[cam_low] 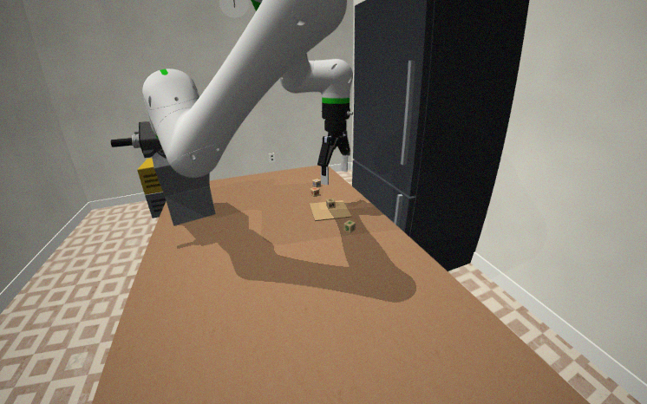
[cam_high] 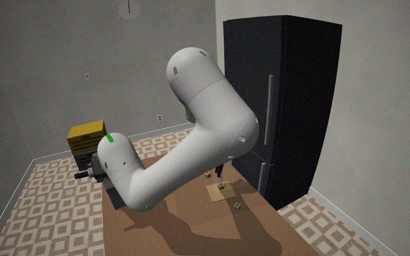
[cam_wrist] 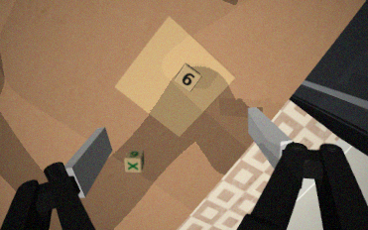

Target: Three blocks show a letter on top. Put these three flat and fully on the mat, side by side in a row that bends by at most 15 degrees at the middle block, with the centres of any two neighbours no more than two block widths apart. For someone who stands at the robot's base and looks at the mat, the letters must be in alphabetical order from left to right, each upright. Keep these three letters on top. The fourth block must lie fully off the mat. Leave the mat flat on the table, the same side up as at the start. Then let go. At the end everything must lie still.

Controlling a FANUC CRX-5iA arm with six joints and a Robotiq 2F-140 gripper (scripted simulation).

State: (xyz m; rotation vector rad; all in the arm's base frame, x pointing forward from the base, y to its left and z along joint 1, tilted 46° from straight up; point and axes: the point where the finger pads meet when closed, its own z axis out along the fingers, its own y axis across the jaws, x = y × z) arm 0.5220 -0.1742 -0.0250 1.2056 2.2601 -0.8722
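My hand is 2 cm past the X block, 14 cm to the left of it and 14 cm above it. Round my hand: R block (18 cm to the left, 14 cm below); block marked 9 (3 cm to the left, 13 cm below); tan mat (1 cm behind, 2 cm to the left, 15 cm below).
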